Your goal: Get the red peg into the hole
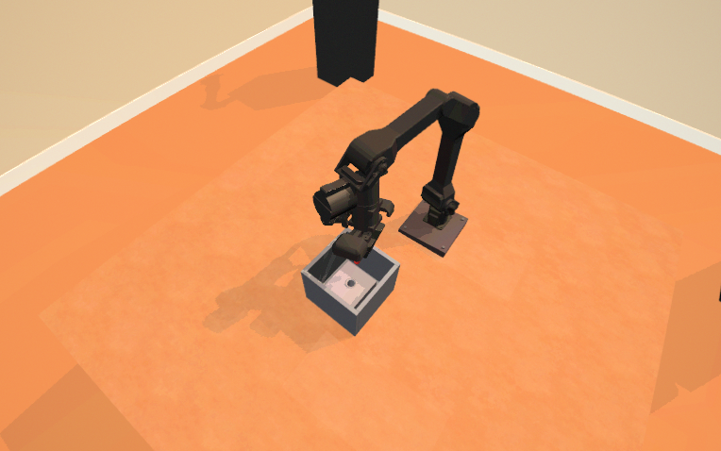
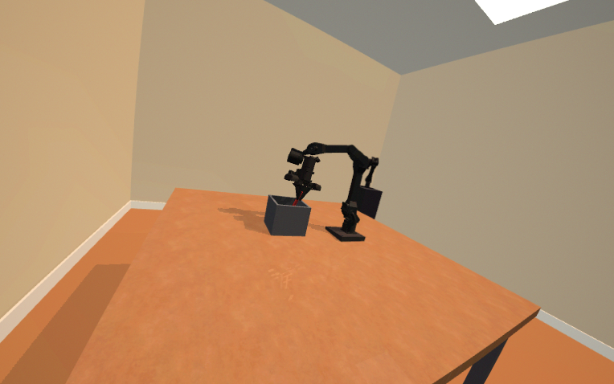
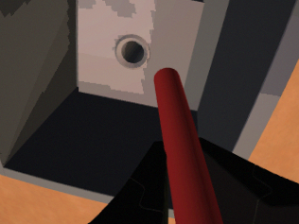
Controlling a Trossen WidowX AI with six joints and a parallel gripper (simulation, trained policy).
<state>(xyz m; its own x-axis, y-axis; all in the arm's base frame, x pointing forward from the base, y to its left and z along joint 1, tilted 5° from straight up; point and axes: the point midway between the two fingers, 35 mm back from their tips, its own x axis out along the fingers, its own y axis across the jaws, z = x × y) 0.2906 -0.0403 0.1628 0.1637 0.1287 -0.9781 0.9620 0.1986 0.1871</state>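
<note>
Now: the red peg 1 cm to the right of my gripper tip. The rest, counted from my gripper tip: pale plate: 10 cm below, 4 cm ahead, 1 cm to the right.
</note>
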